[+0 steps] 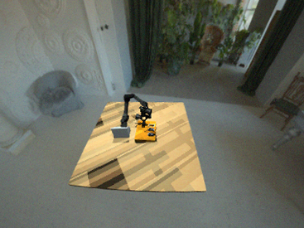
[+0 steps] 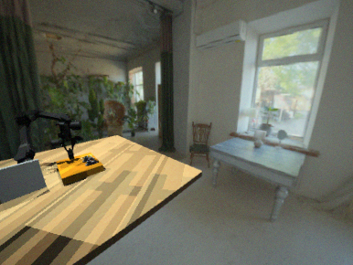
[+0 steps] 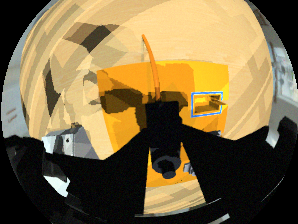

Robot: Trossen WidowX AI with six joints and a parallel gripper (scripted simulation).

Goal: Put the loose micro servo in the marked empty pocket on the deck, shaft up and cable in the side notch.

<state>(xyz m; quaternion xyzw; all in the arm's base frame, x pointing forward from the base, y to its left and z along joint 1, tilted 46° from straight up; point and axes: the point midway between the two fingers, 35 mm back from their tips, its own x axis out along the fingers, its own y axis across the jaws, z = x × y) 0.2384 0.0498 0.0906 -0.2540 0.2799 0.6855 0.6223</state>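
My gripper tip is now 1 cm past the orange deck, 8 cm to the left of it and 10 cm above it.
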